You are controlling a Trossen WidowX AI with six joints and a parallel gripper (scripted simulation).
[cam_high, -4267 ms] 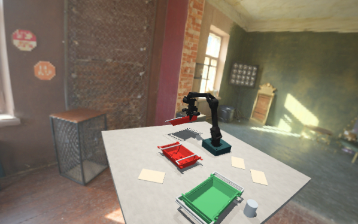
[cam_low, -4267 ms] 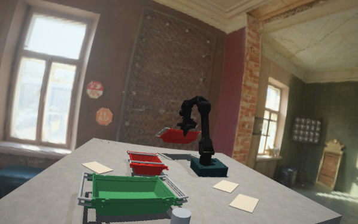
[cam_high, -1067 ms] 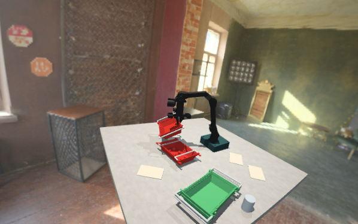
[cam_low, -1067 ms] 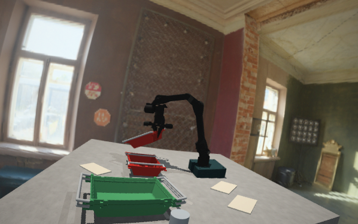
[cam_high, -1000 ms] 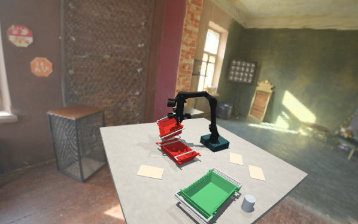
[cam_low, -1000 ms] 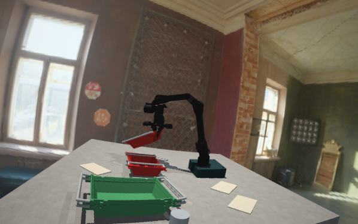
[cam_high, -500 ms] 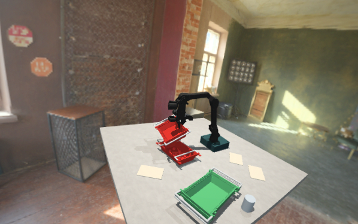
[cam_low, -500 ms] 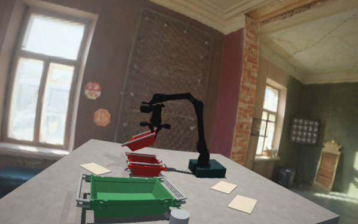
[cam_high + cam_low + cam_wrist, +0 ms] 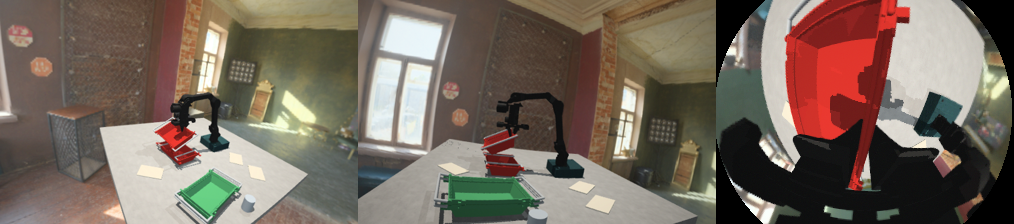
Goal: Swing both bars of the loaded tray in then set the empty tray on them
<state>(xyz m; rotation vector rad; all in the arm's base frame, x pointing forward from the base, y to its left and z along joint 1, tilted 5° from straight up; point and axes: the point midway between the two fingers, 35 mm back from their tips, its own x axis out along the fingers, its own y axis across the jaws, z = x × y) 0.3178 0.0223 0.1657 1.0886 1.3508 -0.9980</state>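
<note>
Right now my gripper tip is 70 mm short of the red tray, 20 mm to the right of it and 10 mm above it.
</note>
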